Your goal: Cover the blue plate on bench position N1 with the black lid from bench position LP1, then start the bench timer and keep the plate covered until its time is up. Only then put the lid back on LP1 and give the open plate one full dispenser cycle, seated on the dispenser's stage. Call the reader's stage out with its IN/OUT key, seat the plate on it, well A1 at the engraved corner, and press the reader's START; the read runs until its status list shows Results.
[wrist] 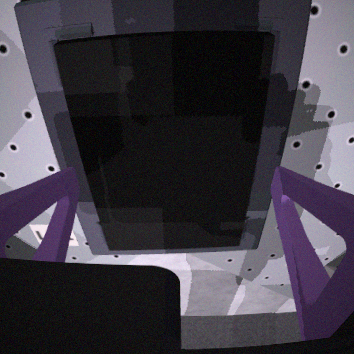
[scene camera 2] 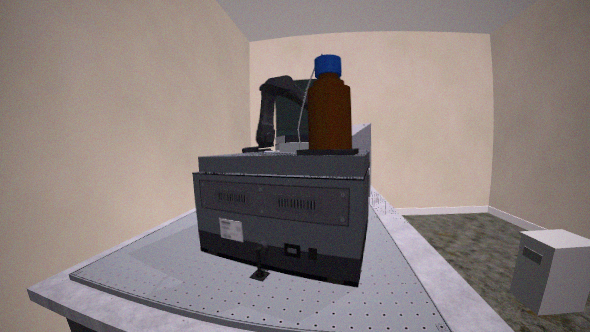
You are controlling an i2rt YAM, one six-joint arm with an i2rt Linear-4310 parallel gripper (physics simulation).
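Places are measured from the arm's base along level axes (x ahead, y left, z up), in millimetres.
Pixels of known places: gripper, fingertip midpoint: [wrist: 174, 177].
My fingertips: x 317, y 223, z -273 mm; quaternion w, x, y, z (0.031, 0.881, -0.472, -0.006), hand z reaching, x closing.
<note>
Ahead of a thing's pixels: the offset from my fingertips to its top centre. "pt": to the spot under its first point. Level surfaces: height alone.
In the wrist view, a large glossy black rectangular panel {dx -2, dy +1, dz -7 mm} [wrist: 185, 165] lies within a dark grey frame {pt dx +11, dy +75, dz -15 mm} [wrist: 42, 65]; it may be the black lid, but I cannot tell for certain. My gripper [wrist: 174, 177] is open. Its purple fingers stand wide apart at the left and right sides of the frame's near part, with nothing held between them. The blue plate and the timer cannot be made out in either view. In the scene view, the dark arm [scene camera 2: 267, 112] stands behind a large grey instrument {pt dx -111, dy +489, dz +88 mm} [scene camera 2: 280, 220], and its gripper cannot be made out there.
An amber bottle {pt dx -205, dy +477, dz +275 mm} [scene camera 2: 330, 115] with a blue cap {dx -207, dy +435, dz +396 mm} [scene camera 2: 328, 66] stands on a dark base on top of the instrument, with a thin tube beside it. A perforated board {dz -24 mm} [scene camera 2: 150, 280] covers the bench. A small white label {pt dx -112, dy +41, dz -25 mm} [wrist: 42, 232] is partly hidden by the left finger. A white box [scene camera 2: 565, 275] stands at right.
</note>
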